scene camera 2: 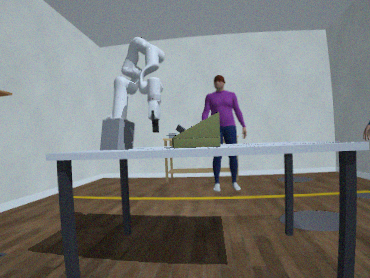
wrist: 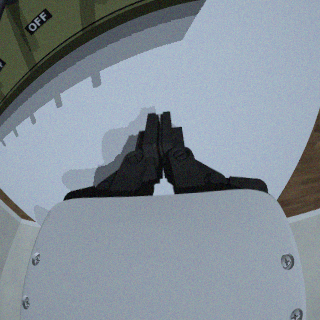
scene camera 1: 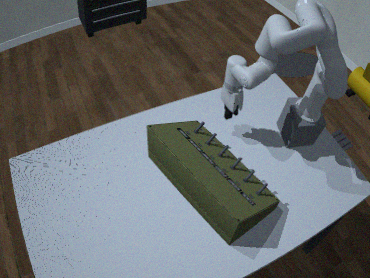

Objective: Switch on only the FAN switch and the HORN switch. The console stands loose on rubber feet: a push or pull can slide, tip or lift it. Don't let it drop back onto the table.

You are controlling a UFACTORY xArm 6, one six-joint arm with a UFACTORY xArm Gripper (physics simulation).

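Seen in the pictures: gripper, fingertip midpoint: (scene camera 2: 155, 132) (wrist: 161, 128) (scene camera 1: 227, 117); arm's base, link origin: (scene camera 2: 118, 121) (scene camera 1: 307, 110).
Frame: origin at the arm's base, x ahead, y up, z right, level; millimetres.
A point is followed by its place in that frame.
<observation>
The olive wedge-shaped console (scene camera 1: 200, 175) {x 576, y -10, z -6 mm} (scene camera 2: 202, 136) {x 525, y -128, z 277 mm} (wrist: 62, 31) {x 374, y -119, z 156 mm} rests on the table, its low edge towards the robot base. Six grey levers stand along that edge, all leaning alike. The FAN switch (scene camera 1: 200, 127) {x 418, y -69, z 209 mm} is at the far-left end in scene camera 1, with the HORN switch (scene camera 1: 212, 139) {x 413, y -71, z 136 mm} beside it; their labels are too blurred to read there. An OFF label (wrist: 38, 21) {x 393, y -109, z 145 mm} shows at the top left of the wrist view. My gripper (scene camera 1: 228, 117) {x 272, y -94, z 212 mm} (scene camera 2: 155, 131) {x 272, y -94, z 212 mm} (wrist: 161, 128) {x 272, y -94, z 212 mm} is shut and empty, above the table on the robot's side of the console, apart from the levers.
The white table (scene camera 1: 90, 200) {x 926, y -184, z 202 mm} (scene camera 2: 280, 150) {x 822, y -204, z 545 mm} carries the console and the grey robot base (scene camera 1: 301, 127) {x 82, y -23, z -40 mm} (scene camera 2: 116, 134) {x 15, y -91, z 107 mm}. A person (scene camera 2: 223, 107) stands behind the table. A dark drawer cabinet (scene camera 1: 112, 15) and a yellow object (scene camera 1: 361, 86) are beyond the table.
</observation>
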